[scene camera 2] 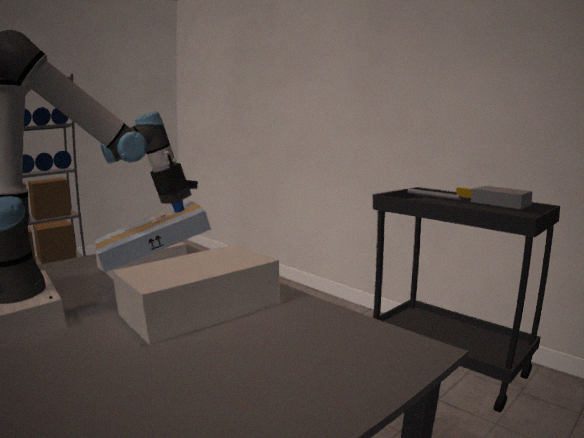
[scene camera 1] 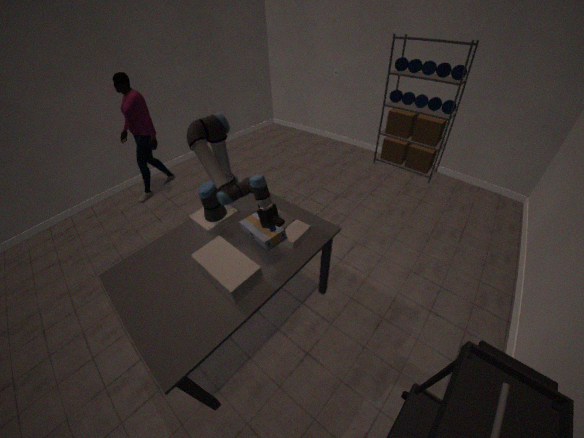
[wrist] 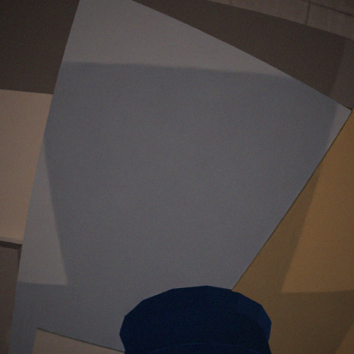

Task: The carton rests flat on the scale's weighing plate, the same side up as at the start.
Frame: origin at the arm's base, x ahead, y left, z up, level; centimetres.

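Where they show: hand, tool point: (scene camera 2: 181, 213) (scene camera 1: 273, 231); arm's base, link origin: (scene camera 2: 17, 291) (scene camera 1: 215, 214).
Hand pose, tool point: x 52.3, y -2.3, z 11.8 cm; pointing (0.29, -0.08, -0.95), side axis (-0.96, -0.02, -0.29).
Things, the pixels of their centre, and the offset from my tool point. Level surfaces: height alone.
- carton, body centre: (scene camera 2: 150, 234) (scene camera 1: 261, 229) dz -4.9, dx -10.5, dy +1.8 cm
- pale scale, body centre: (scene camera 2: 140, 253) (scene camera 1: 285, 228) dz -14.7, dx -5.9, dy +18.4 cm
- large beige block, body centre: (scene camera 2: 196, 288) (scene camera 1: 226, 267) dz -13.3, dx -14.7, dy -25.7 cm
- table, surface height: dz -19.0 cm
The carton (scene camera 1: 252, 234) (scene camera 2: 130, 250) (wrist: 165, 175) is pale blue-grey with an orange-tan tape stripe on top. It hangs tilted, its right end higher in the scene camera 2 view, and its side arrows point up. My suction gripper (scene camera 1: 272, 228) (scene camera 2: 178, 206) (wrist: 197, 320) is shut on the carton's top face, near the raised end. The pale scale (scene camera 1: 298, 231) (scene camera 2: 172, 250) stands behind the carton and partly shows. Its weighing plate is hidden by the carton in both scene views. Whether the carton's low end touches anything is hidden.
A large beige block (scene camera 1: 227, 260) (scene camera 2: 200, 285) stands on the table (scene camera 1: 150, 300) (scene camera 2: 250, 380) near the carton. A dark cart (scene camera 2: 450, 214) stands beyond the table. A rack (scene camera 1: 425, 77) (scene camera 2: 76, 190) is by the wall. A person (scene camera 1: 137, 112) walks behind the arm.
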